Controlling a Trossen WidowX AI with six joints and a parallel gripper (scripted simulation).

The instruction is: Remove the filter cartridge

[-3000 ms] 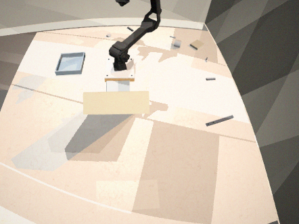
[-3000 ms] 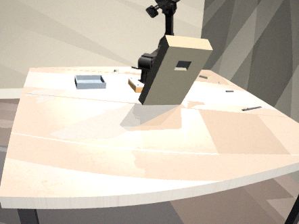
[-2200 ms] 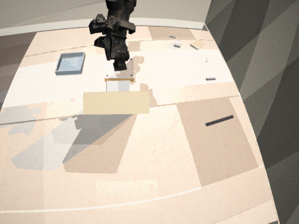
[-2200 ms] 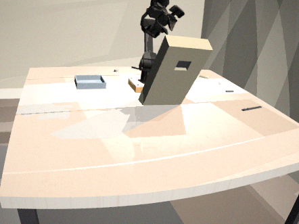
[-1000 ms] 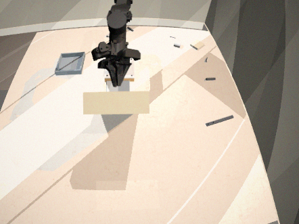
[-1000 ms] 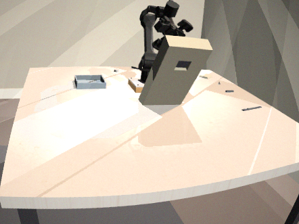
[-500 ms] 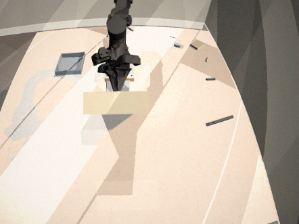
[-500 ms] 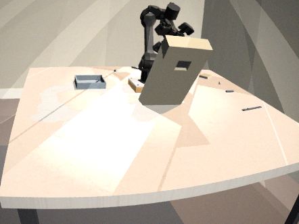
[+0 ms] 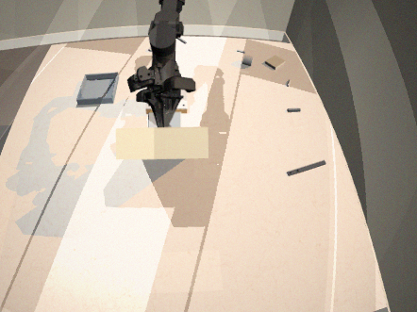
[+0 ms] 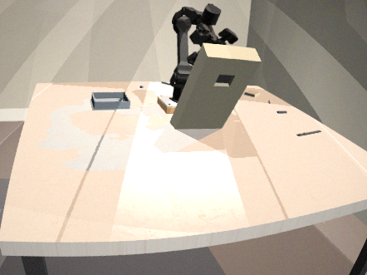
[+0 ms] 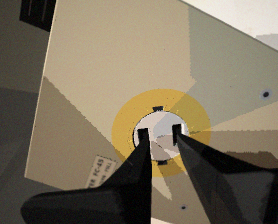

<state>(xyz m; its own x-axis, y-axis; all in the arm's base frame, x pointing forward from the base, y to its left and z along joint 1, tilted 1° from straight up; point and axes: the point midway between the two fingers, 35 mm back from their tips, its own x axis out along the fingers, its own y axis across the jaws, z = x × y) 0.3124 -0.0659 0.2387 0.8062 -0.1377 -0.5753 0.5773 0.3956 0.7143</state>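
Now: gripper tip 20 mm short of the round filter cartridge and 10 mm above it. Round my gripper tip: service panel 30 mm behind, 10 mm to the left, 90 mm below; blue-grey tray 450 mm behind, 200 mm to the right, 240 mm below.
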